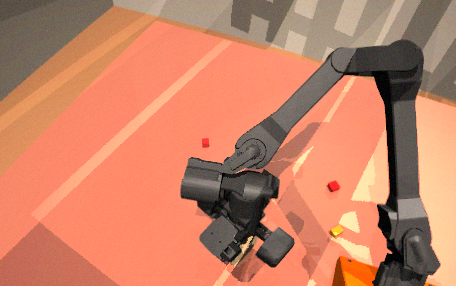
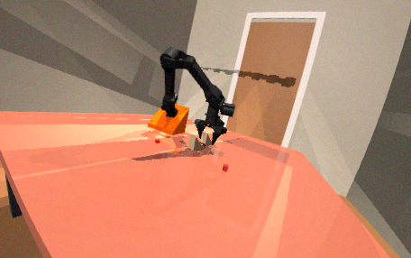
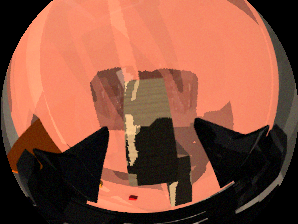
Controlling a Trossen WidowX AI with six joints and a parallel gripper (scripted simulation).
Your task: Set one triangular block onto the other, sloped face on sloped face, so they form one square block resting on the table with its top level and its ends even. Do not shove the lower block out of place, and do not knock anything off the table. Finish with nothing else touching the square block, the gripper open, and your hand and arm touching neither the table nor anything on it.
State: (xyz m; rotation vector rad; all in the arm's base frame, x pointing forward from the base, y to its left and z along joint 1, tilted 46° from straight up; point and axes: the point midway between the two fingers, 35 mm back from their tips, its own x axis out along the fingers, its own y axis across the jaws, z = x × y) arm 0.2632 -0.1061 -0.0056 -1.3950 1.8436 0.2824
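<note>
My gripper tip is now 1 cm past the tan triangular block. Also, from my gripper tip: small yellow cube: 18 cm behind, 8 cm to the right, 1 cm below.
</note>
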